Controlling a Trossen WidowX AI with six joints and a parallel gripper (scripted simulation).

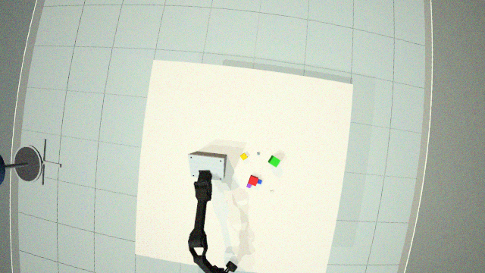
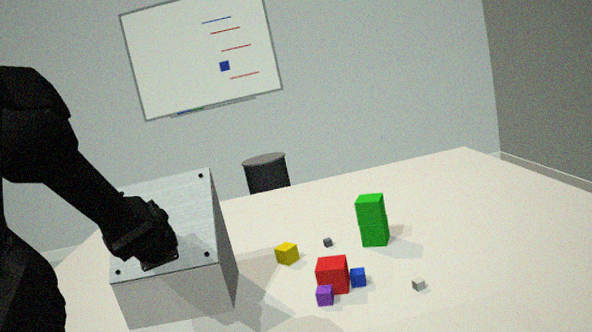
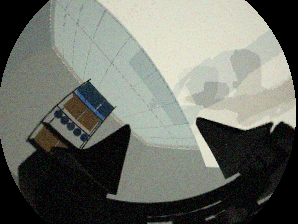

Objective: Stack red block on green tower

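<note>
The red block lies 19 cm ahead of my gripper tip, 60 cm to the left of it and 7 cm below it. Also, from my gripper tip: purple cube (16 cm ahead, 56 cm to the left, 8 cm below); yellow cube (14 cm ahead, 74 cm to the left, 8 cm below); blue cube (22 cm ahead, 58 cm to the left, 8 cm below).
</note>
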